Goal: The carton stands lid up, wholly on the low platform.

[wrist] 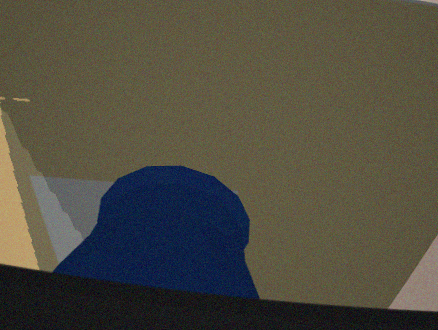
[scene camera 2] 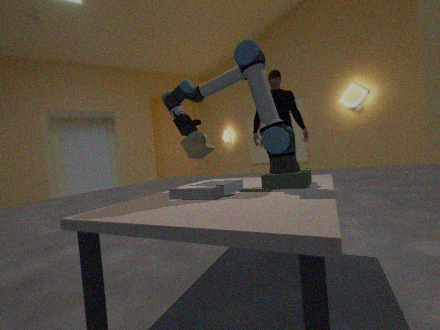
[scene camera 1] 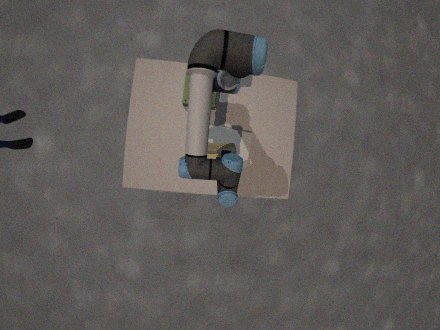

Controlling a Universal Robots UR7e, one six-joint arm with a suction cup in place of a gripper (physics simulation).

Labels:
The suction cup [wrist: 172, 227]: 0.04 m from the lens. A carton [wrist: 315, 122] is 0.05 m from the lens.

